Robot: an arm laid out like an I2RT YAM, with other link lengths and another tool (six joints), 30 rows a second.
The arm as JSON. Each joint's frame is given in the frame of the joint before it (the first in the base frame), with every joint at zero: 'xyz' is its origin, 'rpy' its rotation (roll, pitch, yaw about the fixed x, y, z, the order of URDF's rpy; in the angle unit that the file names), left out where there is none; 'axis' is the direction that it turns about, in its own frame. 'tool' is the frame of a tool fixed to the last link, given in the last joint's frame.
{
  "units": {
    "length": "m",
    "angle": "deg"
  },
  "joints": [
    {
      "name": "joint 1",
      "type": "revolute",
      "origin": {
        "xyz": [
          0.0,
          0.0,
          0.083
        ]
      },
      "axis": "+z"
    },
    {
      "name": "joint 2",
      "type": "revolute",
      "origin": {
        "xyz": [
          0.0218,
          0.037,
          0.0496
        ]
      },
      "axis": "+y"
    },
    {
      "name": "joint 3",
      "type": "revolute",
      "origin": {
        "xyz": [
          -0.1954,
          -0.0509,
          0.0
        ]
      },
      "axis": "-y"
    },
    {
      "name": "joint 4",
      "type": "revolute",
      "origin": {
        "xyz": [
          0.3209,
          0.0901,
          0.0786
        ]
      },
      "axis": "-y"
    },
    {
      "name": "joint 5",
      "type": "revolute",
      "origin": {
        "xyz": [
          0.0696,
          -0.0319,
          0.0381
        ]
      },
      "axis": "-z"
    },
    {
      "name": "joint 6",
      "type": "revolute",
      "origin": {
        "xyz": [
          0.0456,
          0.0,
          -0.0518
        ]
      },
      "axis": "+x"
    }
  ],
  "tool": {
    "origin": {
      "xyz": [
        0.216,
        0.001,
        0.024
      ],
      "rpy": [
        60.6,
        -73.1,
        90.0
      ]
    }
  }
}
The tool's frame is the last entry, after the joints.
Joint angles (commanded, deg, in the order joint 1, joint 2, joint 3, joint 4, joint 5, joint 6), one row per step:
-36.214 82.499 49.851 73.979 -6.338 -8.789
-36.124 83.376 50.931 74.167 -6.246 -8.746
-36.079 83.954 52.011 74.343 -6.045 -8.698
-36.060 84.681 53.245 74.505 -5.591 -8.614
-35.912 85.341 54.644 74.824 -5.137 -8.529
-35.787 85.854 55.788 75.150 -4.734 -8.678
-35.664 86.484 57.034 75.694 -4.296 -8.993
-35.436 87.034 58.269 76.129 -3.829 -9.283
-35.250 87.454 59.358 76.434 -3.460 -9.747
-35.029 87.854 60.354 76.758 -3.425 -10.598
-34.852 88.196 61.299 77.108 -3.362 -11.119
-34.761 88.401 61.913 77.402 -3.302 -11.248
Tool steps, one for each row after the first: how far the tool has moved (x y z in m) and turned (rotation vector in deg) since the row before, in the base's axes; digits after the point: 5 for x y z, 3 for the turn. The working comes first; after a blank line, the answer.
Tool pose at each row, in the base's axes (x y z in m, rotation vector in deg; the steps are taken from these numbers as rounded here):
0.48931 -0.26187 0.44413 39.106 -25.747 104.810
0.49095 -0.26254 0.44728 38.692 -25.831 105.026
0.49082 -0.26306 0.45314 37.918 -26.029 105.251
0.49036 -0.26509 0.45909 37.100 -26.504 105.321
0.48929 -0.26513 0.46780 35.890 -26.942 105.669
0.48797 -0.26488 0.47535 34.715 -27.189 105.818
0.48611 -0.26438 0.48355 33.250 -27.368 105.899
0.48455 -0.26305 0.49186 31.870 -27.583 106.058
0.48311 -0.26168 0.49937 30.606 -27.613 106.045
0.48271 -0.25860 0.50608 29.352 -27.078 105.941
0.48160 -0.25586 0.51291 28.150 -26.797 106.024
0.48027 -0.25416 0.51772 27.332 -26.773 106.226

0.00164 -0.00067 0.00315 -0.153 -0.367 0.050
-0.00013 -0.00052 0.00586 -0.259 -0.644 -0.073
-0.00046 -0.00203 0.00595 -0.090 -0.751 -0.258
-0.00107 -0.00004 0.00871 -0.314 -1.069 -0.122
-0.00132 0.00025 0.00755 -0.425 -0.890 -0.266
-0.00186 0.00050 0.00820 -0.615 -1.016 -0.408
-0.00156 0.00133 0.00831 -0.547 -1.011 -0.303
-0.00144 0.00137 0.00751 -0.611 -0.797 -0.405
-0.00040 0.00308 0.00671 -0.995 -0.488 -0.441
-0.00111 0.00274 0.00683 -0.800 -0.641 -0.260
-0.00133 0.00170 0.00481 -0.434 -0.564 -0.047

